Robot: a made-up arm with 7 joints. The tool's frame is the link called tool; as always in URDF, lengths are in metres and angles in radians. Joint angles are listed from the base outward.
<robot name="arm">
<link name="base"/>
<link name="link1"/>
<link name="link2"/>
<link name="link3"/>
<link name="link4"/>
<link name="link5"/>
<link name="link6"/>
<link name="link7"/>
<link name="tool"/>
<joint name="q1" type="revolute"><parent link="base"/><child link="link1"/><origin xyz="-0.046 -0.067 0.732" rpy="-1.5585 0.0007 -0.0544"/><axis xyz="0 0 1"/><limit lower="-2.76" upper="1.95"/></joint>
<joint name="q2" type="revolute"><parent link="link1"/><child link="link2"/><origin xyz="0.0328 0.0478 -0.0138" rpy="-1.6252 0 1.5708"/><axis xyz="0 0 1"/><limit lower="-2.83" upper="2.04"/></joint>
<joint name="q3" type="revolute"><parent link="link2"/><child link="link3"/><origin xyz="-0.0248 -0.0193 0.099" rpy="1.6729 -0.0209 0.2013"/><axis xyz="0 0 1"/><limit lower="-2.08" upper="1.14"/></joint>
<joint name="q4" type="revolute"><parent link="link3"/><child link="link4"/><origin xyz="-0.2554 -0.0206 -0.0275" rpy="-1.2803 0.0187 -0.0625"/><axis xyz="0 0 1"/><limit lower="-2.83" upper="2.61"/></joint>
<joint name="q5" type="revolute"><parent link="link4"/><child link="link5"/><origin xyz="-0.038 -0.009 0.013" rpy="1.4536 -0.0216 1.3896"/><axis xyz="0 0 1"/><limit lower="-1.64" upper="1.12"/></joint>
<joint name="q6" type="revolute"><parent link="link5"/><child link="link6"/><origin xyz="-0.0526 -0.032 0.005" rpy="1.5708 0 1.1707"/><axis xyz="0 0 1"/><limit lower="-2.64" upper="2.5"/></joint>
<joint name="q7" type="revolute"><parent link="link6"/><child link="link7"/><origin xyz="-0.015 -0.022 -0.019" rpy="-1.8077 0.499 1.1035"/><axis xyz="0 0 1"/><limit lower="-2.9" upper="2.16"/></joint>
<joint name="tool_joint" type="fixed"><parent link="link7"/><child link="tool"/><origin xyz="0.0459 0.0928 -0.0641" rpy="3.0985 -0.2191 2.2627"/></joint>
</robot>
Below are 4 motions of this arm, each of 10 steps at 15 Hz.
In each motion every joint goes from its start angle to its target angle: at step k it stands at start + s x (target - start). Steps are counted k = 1, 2, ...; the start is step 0. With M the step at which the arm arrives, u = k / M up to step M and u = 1 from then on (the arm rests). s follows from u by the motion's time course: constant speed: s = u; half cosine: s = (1 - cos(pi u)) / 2; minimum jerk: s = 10 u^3 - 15 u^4 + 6 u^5.
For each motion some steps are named. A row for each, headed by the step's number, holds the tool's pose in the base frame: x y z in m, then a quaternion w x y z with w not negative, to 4 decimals.
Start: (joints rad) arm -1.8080 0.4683 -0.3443 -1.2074 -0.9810 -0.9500 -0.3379
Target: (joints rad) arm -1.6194 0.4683 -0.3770 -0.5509 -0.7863 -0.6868 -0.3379
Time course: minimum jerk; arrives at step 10
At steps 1, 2, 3, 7, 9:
1: -0.1762 0.0633 0.3668 0.1242 0.6407 0.5297 -0.5418
2: -0.1798 0.0681 0.3675 0.1118 0.6407 0.5337 -0.5405
3: -0.1869 0.0784 0.3696 0.0855 0.6407 0.5420 -0.5370
7: -0.2154 0.1426 0.3968 0.0732 -0.6471 -0.5811 0.4881
9: -0.2176 0.1557 0.4058 0.1065 -0.6509 -0.5858 0.4710

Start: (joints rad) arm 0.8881 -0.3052 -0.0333 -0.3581 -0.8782 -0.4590 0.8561
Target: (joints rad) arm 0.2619 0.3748 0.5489 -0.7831 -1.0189 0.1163 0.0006
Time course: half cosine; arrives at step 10
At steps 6, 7, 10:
6: 0.0679 0.0165 1.0876 0.7896 0.4898 -0.2890 0.2302
7: 0.0394 0.0449 1.0648 0.7723 0.4395 -0.3707 0.2703
10: 0.0053 0.0842 1.0194 0.7347 0.3442 -0.4886 0.3210

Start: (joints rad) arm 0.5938 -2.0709 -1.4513 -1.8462 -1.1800 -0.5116 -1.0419
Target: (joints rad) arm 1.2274 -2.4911 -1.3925 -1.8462 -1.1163 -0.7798 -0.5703
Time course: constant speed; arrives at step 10
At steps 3, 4, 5, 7, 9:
3: -0.2787 -0.0416 0.9091 0.0863 -0.7348 -0.6293 -0.2379
4: -0.2695 -0.0377 0.9252 0.1271 -0.7289 -0.6340 -0.2251
5: -0.2593 -0.0339 0.9413 0.1675 -0.7219 -0.6364 -0.2141
7: -0.2356 -0.0269 0.9734 0.2460 -0.7053 -0.6347 -0.1977
9: -0.2070 -0.0206 1.0047 0.3202 -0.6866 -0.6248 -0.1887

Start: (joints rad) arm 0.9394 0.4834 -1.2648 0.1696 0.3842 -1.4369 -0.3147
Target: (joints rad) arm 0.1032 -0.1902 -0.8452 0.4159 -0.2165 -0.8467 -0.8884
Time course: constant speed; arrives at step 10
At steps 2, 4, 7, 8, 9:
2: -0.2361 0.1736 1.0401 0.8704 -0.1894 -0.0094 0.4544
4: -0.2620 0.1591 1.0141 0.8369 -0.2422 -0.0747 0.4852
7: -0.2996 0.1199 0.9750 0.7679 -0.3120 -0.1665 0.5342
8: -0.3121 0.1024 0.9610 0.7393 -0.3333 -0.1971 0.5509
9: -0.3244 0.0828 0.9460 0.7076 -0.3539 -0.2282 0.5674

